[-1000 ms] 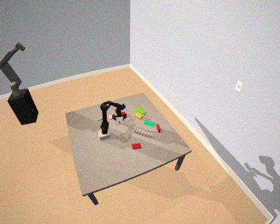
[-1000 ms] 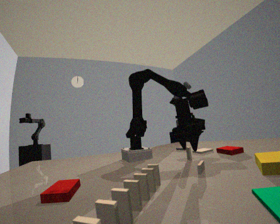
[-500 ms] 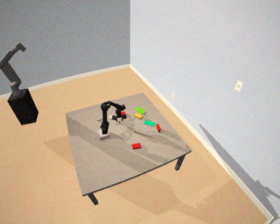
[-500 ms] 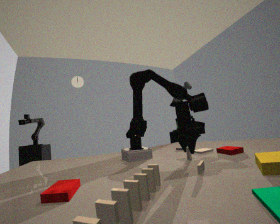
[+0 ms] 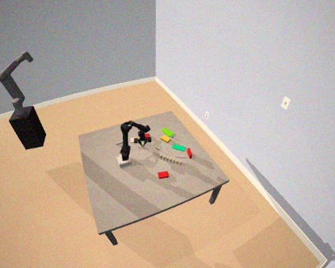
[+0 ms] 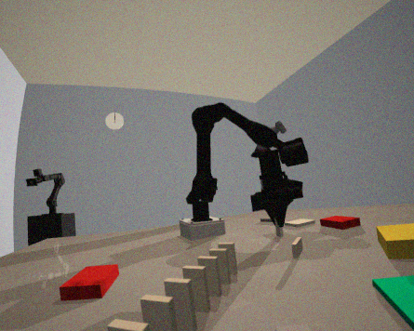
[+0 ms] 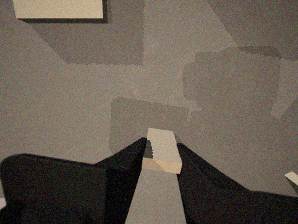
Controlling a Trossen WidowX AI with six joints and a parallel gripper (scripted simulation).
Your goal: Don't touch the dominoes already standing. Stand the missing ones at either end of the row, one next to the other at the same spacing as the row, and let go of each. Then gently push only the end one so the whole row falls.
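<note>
My gripper tip is 28 cm short of the yellow block, 5 cm to the right of it and 1 cm above it. From my gripper tip the other things lie so: lime slab: 34 cm ahead, 17 cm to the left, 2 cm below; then teal cube: 36 cm ahead, 7 cm to the left, 2 cm below; then dark piece: 25 cm behind, 13 cm to the left, 2 cm below.
</note>
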